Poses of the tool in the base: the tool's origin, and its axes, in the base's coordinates. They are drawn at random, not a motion.
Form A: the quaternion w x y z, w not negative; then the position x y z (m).
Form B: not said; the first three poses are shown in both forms.
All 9 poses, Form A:
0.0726 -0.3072 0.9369 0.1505 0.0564 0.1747 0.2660
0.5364 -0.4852 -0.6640 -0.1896 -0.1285 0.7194 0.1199
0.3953 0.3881 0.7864 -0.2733 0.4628 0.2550 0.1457
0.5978 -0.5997 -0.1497 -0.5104 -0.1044 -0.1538 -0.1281
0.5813 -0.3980 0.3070 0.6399 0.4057 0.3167 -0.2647
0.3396 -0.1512 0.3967 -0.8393 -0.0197 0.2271 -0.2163
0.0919 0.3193 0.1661 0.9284 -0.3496 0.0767 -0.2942
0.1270 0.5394 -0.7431 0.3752 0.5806 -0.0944 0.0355
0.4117 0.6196 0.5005 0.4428 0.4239 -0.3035 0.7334
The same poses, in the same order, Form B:
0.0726 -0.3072 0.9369 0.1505 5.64 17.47 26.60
0.5364 -0.4852 -0.6640 -0.1896 -12.85 71.94 11.99
0.3953 0.3881 0.7864 -0.2733 46.28 25.50 14.57
0.5978 -0.5997 -0.1497 -0.5104 -10.44 -15.38 -12.81
0.5813 -0.3980 0.3070 0.6399 40.57 31.67 -26.47
0.3396 -0.1512 0.3967 -0.8393 -1.97 22.71 -21.63
0.0919 0.3193 0.1661 0.9284 -34.96 7.67 -29.42
0.1270 0.5394 -0.7431 0.3752 58.06 -9.44 3.55
0.4117 0.6196 0.5005 0.4428 42.39 -30.35 73.34

